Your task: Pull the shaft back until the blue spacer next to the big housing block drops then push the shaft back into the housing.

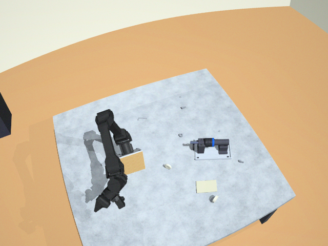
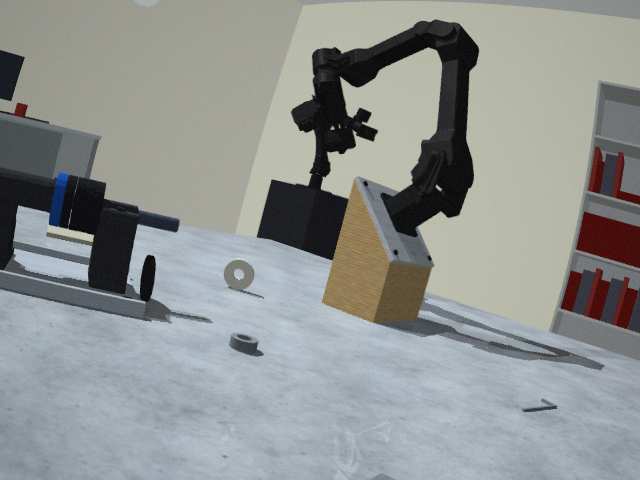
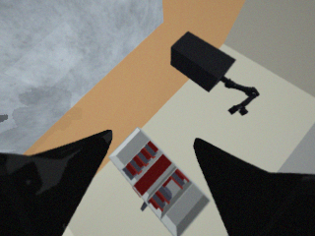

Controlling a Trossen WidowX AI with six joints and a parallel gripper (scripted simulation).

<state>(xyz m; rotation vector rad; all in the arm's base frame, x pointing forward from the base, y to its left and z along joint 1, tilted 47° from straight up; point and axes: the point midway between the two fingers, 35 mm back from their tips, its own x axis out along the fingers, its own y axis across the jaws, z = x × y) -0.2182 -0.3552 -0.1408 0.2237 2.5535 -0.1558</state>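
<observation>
Right now the black disc is 65 cm ahead of my gripper tip, 35 cm to the left of it and 26 cm below it. The rest, counted from my gripper tip: white piece: 62 cm ahead, 27 cm below, 5 cm to the right; dark shaft: 71 cm ahead, 31 cm to the left, 21 cm below; cream card: 61 cm ahead, 29 cm below, 6 cm to the left.
</observation>
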